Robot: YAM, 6 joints.
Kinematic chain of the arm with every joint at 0, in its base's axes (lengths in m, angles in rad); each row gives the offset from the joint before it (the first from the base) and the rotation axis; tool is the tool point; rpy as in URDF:
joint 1: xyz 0 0 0.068 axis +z
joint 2: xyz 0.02 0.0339 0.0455 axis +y
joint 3: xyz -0.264 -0.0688 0 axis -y
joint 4: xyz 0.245 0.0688 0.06 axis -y
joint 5: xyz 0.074 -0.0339 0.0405 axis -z
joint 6: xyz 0.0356 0 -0.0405 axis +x
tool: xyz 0 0 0 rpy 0 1.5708 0
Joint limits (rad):
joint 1: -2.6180..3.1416
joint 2: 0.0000..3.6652
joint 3: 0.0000..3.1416
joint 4: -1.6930..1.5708
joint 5: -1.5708..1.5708
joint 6: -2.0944..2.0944
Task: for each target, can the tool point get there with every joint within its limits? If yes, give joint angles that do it. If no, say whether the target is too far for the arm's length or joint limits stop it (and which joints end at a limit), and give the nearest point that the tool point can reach.
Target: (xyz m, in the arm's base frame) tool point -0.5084 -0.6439 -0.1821
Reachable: no: too far | nearest point -0.3762 -0.4765 -0.1033 | short by 0.227 m
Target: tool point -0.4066 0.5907 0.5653
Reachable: no: too far | nearest point -0.3091 0.4491 0.4539 | short by 0.205 m
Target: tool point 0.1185 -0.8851 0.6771
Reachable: no: too far | nearest point 0.0724 -0.5410 0.4529 | short by 0.413 m
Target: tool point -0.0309 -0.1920 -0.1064
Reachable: yes | joints -1.7541 2.8283 1.0989 -0.9389 -0.1294 0.6568
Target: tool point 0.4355 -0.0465 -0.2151
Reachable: yes | joints -0.1805 3.2372 1.9343 0.0920 -1.1450 -1.5492
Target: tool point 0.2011 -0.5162 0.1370
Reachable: yes | joints -1.1711 2.7656 2.6279 -1.0738 0.4553 -0.5451
